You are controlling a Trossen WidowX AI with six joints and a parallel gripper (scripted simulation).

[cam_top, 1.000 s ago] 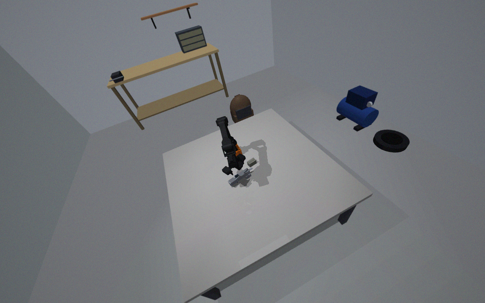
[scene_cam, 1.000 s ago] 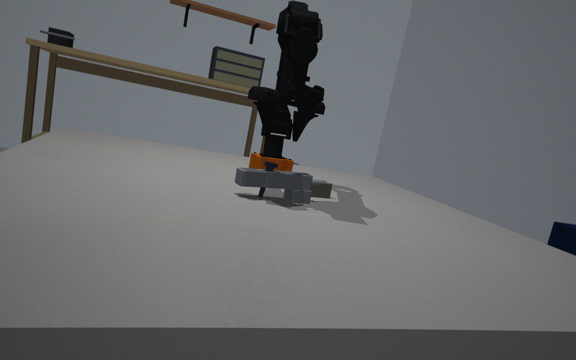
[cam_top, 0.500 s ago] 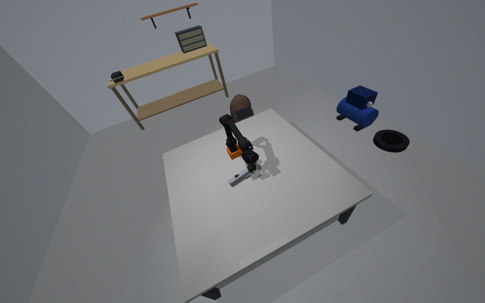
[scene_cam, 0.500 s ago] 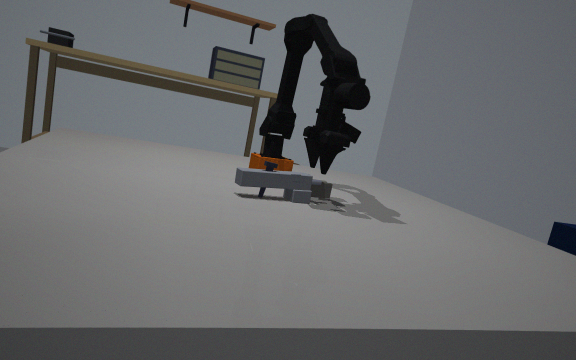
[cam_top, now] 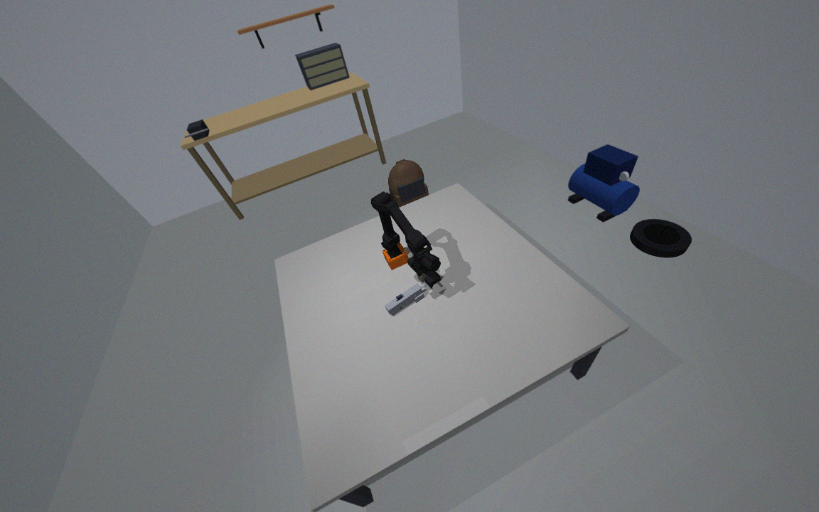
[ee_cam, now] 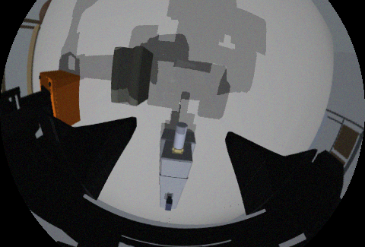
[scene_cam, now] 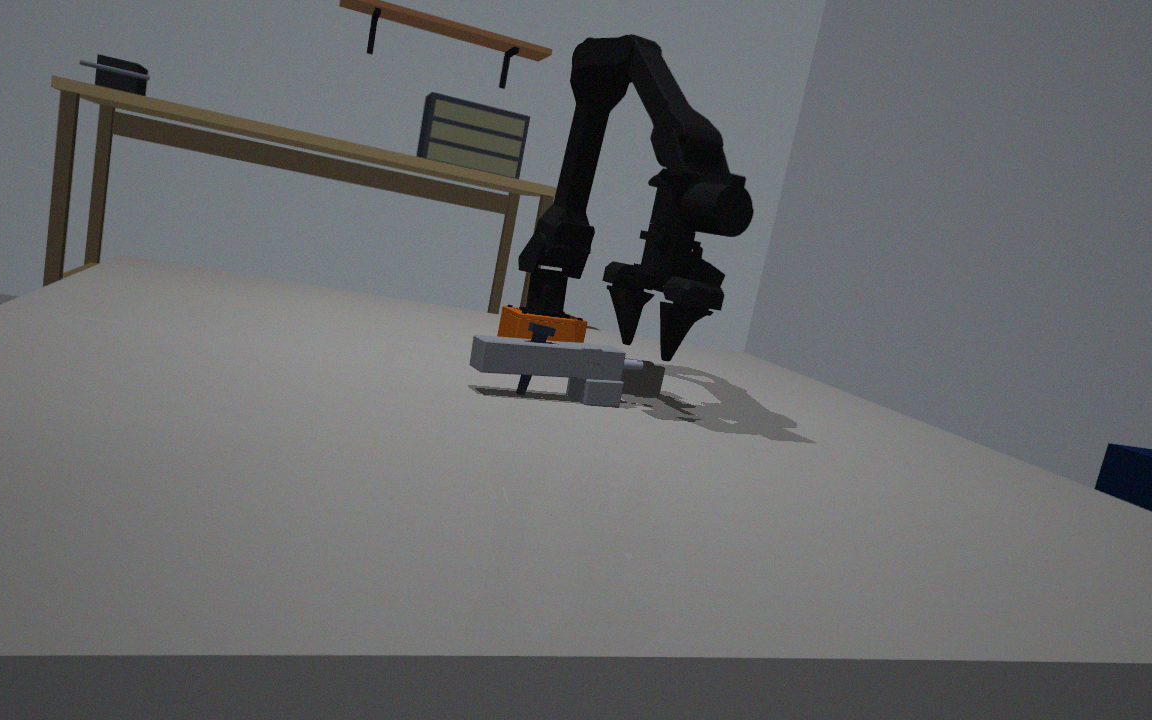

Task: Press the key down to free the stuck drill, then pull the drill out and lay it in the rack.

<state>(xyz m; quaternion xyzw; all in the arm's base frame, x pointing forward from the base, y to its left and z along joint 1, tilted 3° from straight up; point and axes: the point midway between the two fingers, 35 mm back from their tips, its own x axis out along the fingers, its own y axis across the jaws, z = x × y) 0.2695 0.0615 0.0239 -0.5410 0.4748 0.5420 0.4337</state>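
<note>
Right now my gripper tip is 1 cm short of the drill, 6 cm to the left of it and 2 cm above it. Round my gripper tip: dark key (3 cm ahead, 15 cm to the right, 2 cm below); grey-olive block (8 cm behind, 3 cm to the left, 5 cm below); grey drill fixture (2 cm ahead, 12 cm to the right, 3 cm below).
</note>
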